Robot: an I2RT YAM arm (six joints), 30 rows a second.
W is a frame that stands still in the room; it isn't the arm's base.
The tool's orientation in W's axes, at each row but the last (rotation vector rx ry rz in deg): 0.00 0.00 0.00; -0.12 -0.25 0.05; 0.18 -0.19 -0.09; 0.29 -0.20 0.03; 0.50 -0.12 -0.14; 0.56 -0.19 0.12; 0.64 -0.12 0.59; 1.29 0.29 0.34; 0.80 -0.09 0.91; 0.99 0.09 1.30; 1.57 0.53 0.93; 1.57 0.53 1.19; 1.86 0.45 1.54
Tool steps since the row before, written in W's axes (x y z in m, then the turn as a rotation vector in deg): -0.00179 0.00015 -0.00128 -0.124 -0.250 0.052; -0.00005 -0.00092 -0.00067 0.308 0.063 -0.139; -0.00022 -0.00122 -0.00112 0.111 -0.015 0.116; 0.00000 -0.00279 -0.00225 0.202 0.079 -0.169; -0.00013 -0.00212 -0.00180 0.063 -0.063 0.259; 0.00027 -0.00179 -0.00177 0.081 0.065 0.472; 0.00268 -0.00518 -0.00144 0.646 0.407 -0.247; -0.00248 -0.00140 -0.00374 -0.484 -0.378 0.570; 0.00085 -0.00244 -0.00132 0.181 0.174 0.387; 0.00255 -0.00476 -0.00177 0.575 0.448 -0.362; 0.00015 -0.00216 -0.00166 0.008 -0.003 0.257; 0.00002 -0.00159 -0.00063 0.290 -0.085 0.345; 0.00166 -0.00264 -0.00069 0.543 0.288 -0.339
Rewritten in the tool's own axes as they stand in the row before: -0.00179 0.00015 -0.00128 -0.124 -0.250 0.052; -0.00005 -0.00092 -0.00067 0.307 0.063 -0.140; -0.00022 -0.00122 -0.00112 0.111 -0.014 0.116; -0.00001 -0.00280 -0.00224 0.201 0.078 -0.170; -0.00013 -0.00214 -0.00178 0.064 -0.061 0.259; 0.00026 -0.00181 -0.00175 0.083 0.069 0.471; 0.00262 -0.00522 -0.00139 0.650 0.398 -0.253; -0.00247 -0.00147 -0.00372 -0.489 -0.362 0.576; 0.00081 -0.00247 -0.00129 0.184 0.176 0.384; 0.00244 -0.00485 -0.00168 0.586 0.429 -0.369; 0.00013 -0.00221 -0.00160 0.006 0.004 0.257; -0.00001 -0.00161 -0.00059 0.285 -0.081 0.350; 0.00159 -0.00270 -0.00059 0.553 0.262 -0.344
